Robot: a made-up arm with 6 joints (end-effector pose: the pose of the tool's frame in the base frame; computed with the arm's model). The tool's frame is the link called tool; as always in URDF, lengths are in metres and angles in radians. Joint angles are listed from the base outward.
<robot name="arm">
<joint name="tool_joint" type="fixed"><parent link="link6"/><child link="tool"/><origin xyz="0 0 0" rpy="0 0 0"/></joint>
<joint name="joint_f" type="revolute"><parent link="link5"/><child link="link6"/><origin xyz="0 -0.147 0" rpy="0 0 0"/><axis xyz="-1 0 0"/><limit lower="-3.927" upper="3.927"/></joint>
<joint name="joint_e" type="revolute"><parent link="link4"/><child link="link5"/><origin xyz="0.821 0 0" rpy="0 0 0"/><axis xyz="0 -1 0"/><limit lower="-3.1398" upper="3.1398"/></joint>
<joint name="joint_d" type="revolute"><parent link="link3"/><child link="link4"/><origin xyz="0 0 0" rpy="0 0 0"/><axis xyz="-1 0 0"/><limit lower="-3.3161" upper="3.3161"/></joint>
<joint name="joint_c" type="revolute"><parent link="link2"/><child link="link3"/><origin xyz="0 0 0.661" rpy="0 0 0"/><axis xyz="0 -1 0"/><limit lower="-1.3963" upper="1.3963"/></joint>
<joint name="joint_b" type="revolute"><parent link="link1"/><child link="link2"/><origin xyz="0 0 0" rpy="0 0 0"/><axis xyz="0 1 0"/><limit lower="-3.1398" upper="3.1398"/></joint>
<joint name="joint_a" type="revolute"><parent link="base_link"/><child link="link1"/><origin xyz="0 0 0.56" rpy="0 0 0"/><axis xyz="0 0 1"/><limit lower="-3.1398" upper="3.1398"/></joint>
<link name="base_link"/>
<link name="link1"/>
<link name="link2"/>
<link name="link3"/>
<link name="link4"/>
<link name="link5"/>
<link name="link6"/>
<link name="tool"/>
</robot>
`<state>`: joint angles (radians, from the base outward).
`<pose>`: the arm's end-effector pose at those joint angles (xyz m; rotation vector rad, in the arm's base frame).
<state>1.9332 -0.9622 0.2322 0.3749 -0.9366 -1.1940</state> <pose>0.2309 -0.2232 1.7212 1.0230 0.6610 1.5899</pose>
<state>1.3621 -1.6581 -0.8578 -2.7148 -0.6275 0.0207</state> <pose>-0.1398 -0.0143 1.0491 -1.6148 -1.2206 -1.7434</pose>
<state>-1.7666 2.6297 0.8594 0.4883 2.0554 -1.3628</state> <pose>-0.1718 -0.1990 -0.8347 1.0290 -1.1227 -0.8417</pose>
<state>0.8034 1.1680 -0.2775 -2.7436 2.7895 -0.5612</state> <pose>0.3566 0.5649 -0.0026 -0.6445 -1.1675 -1.3999</pose>
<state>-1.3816 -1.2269 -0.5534 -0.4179 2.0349 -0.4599</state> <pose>-0.1213 -0.0809 1.2483 -1.2772 -2.4501 -0.1046</pose>
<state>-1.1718 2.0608 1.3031 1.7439 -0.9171 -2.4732</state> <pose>0.5203 -1.1688 -0.2101 0.4564 -0.0096 -2.1427</pose>
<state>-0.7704 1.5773 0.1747 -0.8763 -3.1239 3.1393</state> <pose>0.4275 -0.5460 -0.2726 0.9971 -1.2353 1.3021</pose>
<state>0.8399 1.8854 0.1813 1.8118 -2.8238 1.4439</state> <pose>0.4151 0.5155 -0.4772 1.0739 -1.0799 0.6762</pose>
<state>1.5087 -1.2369 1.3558 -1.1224 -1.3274 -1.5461</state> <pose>-0.0143 -1.2573 1.3180 -0.7809 -0.6723 -2.9215</pose>
